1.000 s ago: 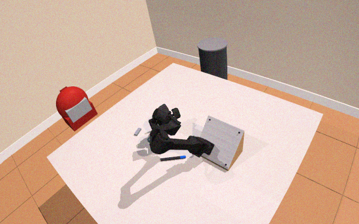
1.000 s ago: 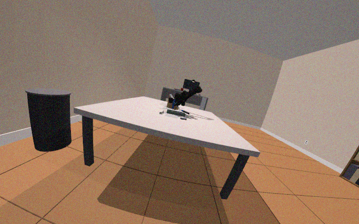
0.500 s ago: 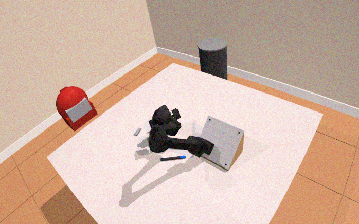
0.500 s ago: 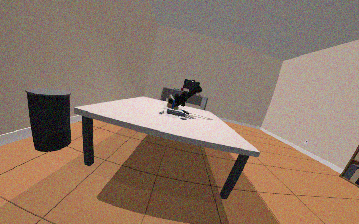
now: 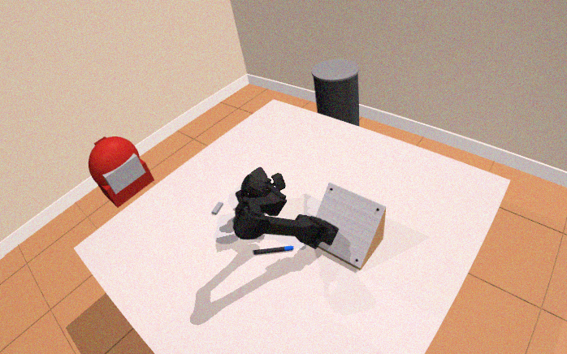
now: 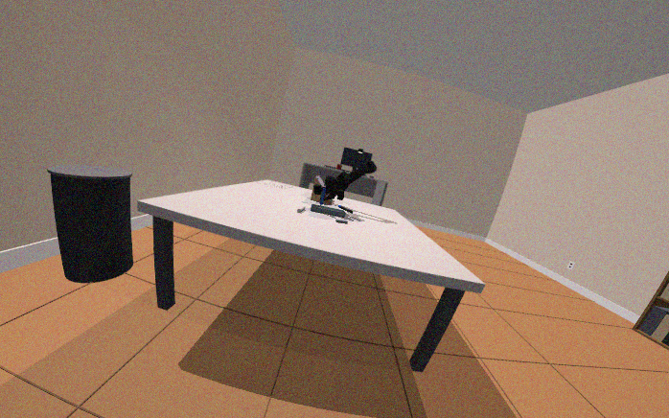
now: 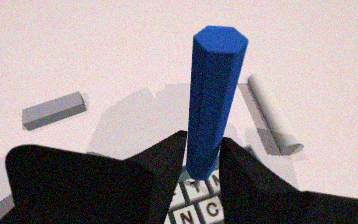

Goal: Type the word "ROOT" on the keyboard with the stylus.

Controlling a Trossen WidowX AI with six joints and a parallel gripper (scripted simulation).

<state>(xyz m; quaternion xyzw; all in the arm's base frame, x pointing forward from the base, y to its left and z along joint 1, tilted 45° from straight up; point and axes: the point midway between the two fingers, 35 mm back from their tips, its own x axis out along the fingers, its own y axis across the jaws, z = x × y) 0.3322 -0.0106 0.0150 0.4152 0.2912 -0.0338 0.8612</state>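
My gripper tip is 2 cm above the blue stylus. From my gripper tip the other things lie so: grey object (10 cm ahead, 13 cm to the left, 7 cm below); then white piece (7 cm ahead, 9 cm to the right, 6 cm below).
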